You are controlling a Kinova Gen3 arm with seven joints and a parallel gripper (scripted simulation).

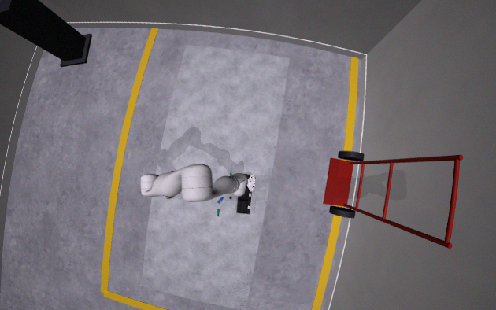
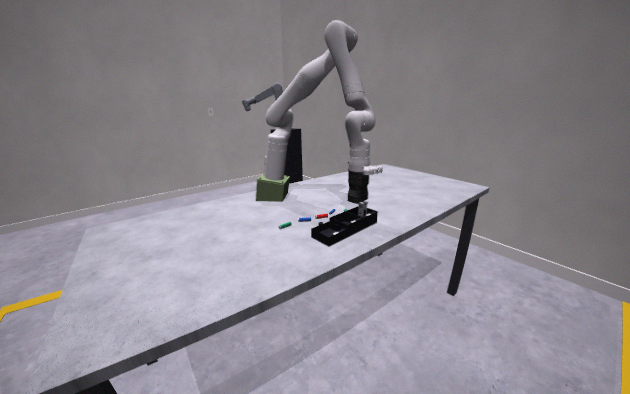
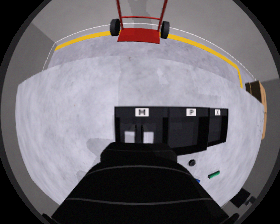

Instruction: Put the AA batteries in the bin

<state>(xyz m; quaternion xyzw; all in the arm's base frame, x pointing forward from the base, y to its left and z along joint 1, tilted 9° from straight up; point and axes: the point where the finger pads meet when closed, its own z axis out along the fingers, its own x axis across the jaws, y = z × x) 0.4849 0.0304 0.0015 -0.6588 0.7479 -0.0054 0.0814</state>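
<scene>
Right now the red battery is 14 cm behind my hand, 7 cm to the right of it and 3 cm below it. The rest, counted from my hand: small dark thing (12 cm to the right, 10 cm behind, 3 cm below); black bin (9 cm to the right, 1 cm below, 1 cm behind).
</scene>
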